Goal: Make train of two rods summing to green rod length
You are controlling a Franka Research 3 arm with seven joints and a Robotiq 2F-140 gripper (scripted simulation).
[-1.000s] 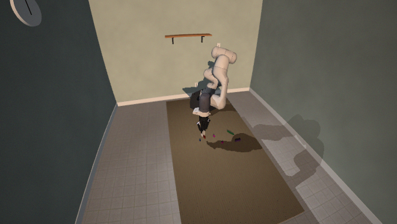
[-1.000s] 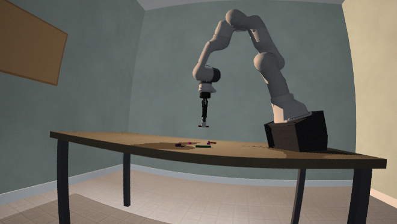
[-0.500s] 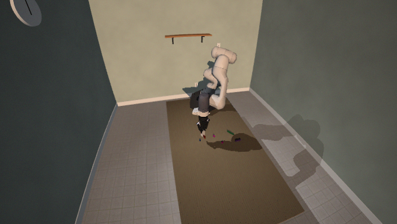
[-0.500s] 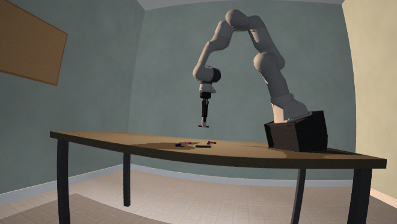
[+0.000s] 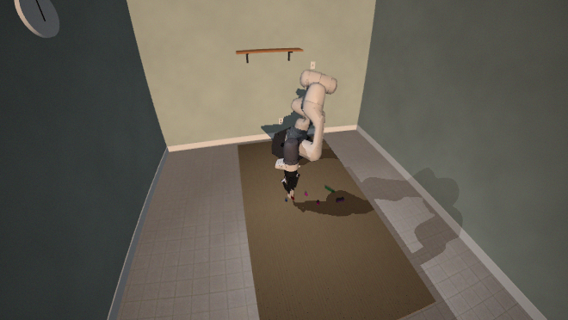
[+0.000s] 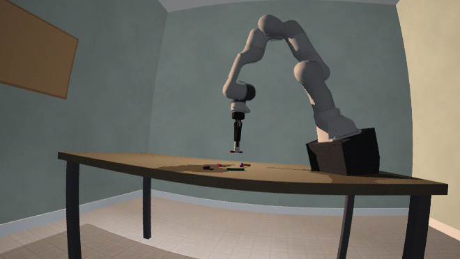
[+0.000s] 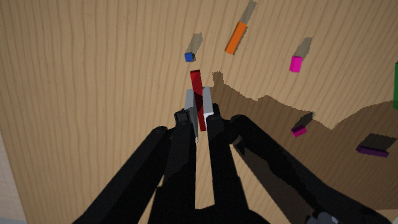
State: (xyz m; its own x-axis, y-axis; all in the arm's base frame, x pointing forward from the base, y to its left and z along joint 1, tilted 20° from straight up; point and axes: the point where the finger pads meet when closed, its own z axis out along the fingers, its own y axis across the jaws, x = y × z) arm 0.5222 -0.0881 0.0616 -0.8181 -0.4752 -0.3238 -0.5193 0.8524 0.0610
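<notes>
The blue rod is 30 mm behind my hand, 30 mm to the right of it and 100 mm below it. Also, from my hand: orange rod: 80 mm behind, 20 mm to the left, 100 mm below; red rod: 30 mm below; green rod: 120 mm behind, 290 mm to the left, 100 mm below.
</notes>
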